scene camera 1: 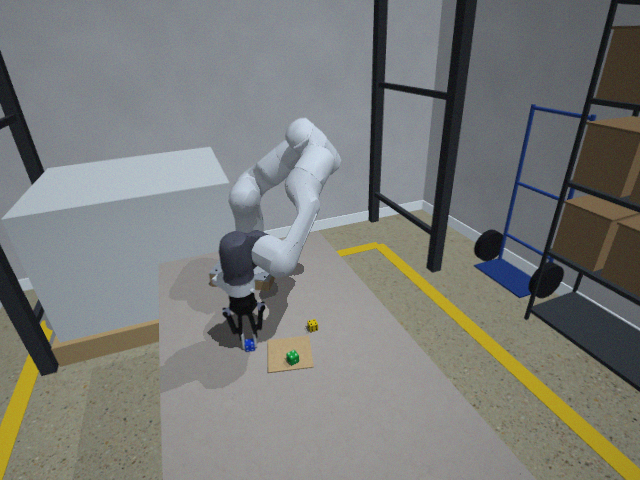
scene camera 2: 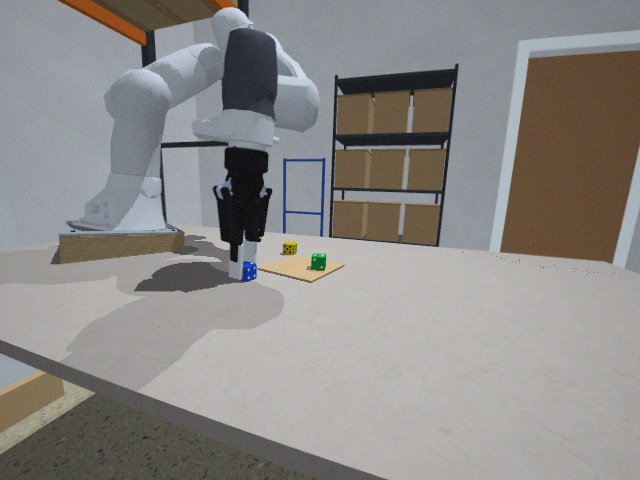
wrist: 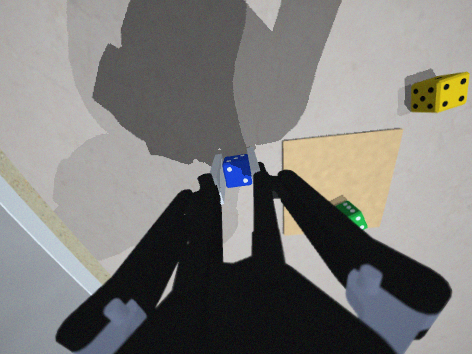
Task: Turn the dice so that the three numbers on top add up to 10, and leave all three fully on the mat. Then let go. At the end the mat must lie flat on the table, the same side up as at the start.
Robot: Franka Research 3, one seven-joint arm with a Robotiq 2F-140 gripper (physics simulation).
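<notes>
A blue die (scene camera 1: 249, 345) (scene camera 2: 249, 271) (wrist: 237, 171) sits between the pale fingertips of my gripper (scene camera 1: 249, 342) (scene camera 2: 242, 264) (wrist: 236, 161). The gripper is shut on it, pointing down at table height, beside the mat. In the wrist view a two-pip face of the blue die shows. The tan mat (scene camera 1: 277, 348) (scene camera 2: 289, 269) (wrist: 325, 160) lies flat. A green die (scene camera 1: 292, 357) (scene camera 2: 318, 261) (wrist: 353, 214) stands on the mat, partly hidden by a finger linkage in the wrist view. A yellow die (scene camera 1: 312, 325) (scene camera 2: 289, 248) (wrist: 440, 93) stands on the table, off the mat.
The grey table (scene camera 1: 310, 423) (scene camera 2: 413, 330) carries the arm's wooden base (scene camera 2: 121, 246) behind the gripper. A large pale block (scene camera 1: 124, 248) stands left of the table in scene camera 1. A blue trolley and a shelf rack with boxes stand beyond the table.
</notes>
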